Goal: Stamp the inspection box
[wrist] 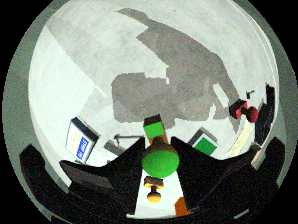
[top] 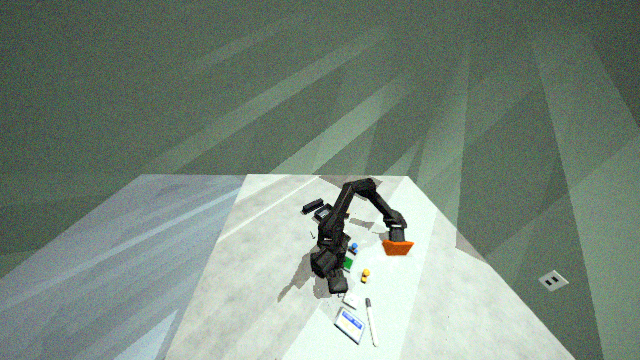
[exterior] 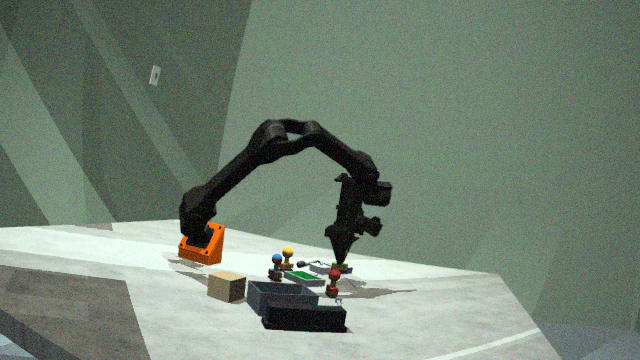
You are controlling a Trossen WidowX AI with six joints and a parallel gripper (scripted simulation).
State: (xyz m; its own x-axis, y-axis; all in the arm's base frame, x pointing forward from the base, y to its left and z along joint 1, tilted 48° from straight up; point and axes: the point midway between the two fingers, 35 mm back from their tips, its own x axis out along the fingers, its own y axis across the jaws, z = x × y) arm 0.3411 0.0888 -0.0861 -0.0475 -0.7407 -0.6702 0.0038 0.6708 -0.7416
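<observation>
The green ink pad is 70 mm to the right of my gripper tip, 70 mm behind it and 40 mm below it. The rest, counted from my gripper tip: green-knobbed stamp: right at my gripper tip; yellow-knobbed stamp: 140 mm behind, 30 mm below; red-knobbed stamp: 160 mm to the right, 30 mm below, 20 mm ahead.
</observation>
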